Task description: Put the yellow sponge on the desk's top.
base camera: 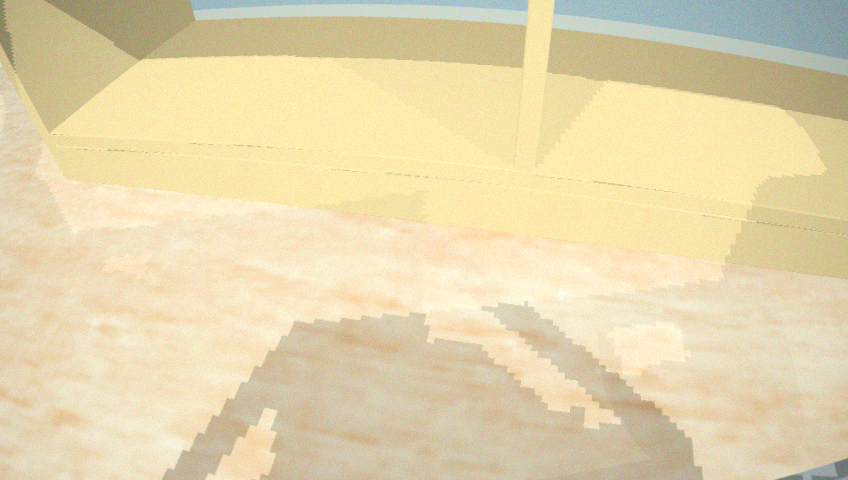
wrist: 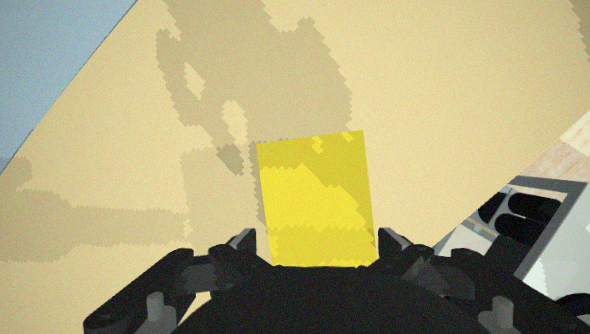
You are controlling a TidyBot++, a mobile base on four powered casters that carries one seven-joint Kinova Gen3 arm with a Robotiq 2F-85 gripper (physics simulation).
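Places are measured from the arm's base along level axes (x back, y up, z left), in millimetres.
Where they show: gripper, between the fingertips: (wrist: 316, 241).
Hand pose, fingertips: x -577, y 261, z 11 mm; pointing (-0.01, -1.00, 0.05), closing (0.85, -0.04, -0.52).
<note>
Each offset is from my fingertips to the top centre of the thing. "pt": to the spot under its first point. Level surfaces: height alone.
The yellow sponge @(dx -6, dy +4, dz -14 mm) (wrist: 312, 200) lies flat on the pale yellow desk top @(dy -48 mm) (wrist: 440, 115) in the wrist view, partly in shadow. Its near end is hidden behind the gripper's body. My gripper (wrist: 316, 241) is open above the sponge, with one fingertip to each side in the wrist view. There is a gap at the left fingertip, and the right fingertip appears close to the sponge's right edge. The sponge and gripper do not show in the base camera view.
In the base camera view, a pale yellow furniture panel (base camera: 238, 169) with a thin upright post @(pt dx +128, dy -486, dz -122 mm) (base camera: 537, 77) stands beyond the wood-patterned floor @(dy -658 mm) (base camera: 148, 333). My mobile base (wrist: 560, 250) shows past the desk's edge at the wrist view's lower right. The gripper's shadow falls across the desk top.
</note>
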